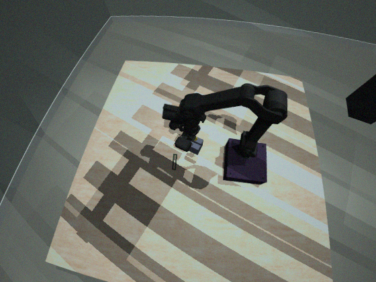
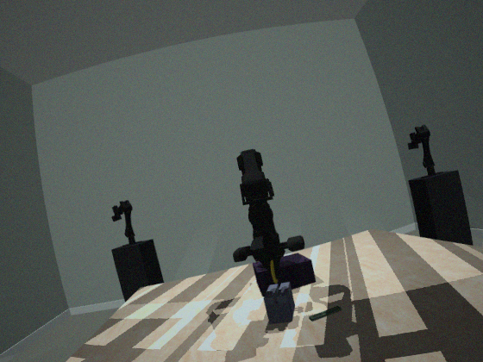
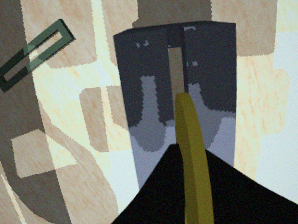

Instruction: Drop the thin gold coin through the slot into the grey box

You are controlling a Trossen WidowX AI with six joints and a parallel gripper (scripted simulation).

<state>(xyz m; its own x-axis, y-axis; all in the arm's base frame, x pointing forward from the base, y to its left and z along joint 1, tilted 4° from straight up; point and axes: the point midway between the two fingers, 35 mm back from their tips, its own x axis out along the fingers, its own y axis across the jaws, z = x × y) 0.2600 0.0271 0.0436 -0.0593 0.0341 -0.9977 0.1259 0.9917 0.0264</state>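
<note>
My gripper tip is 20 mm below the gold coin.
</note>
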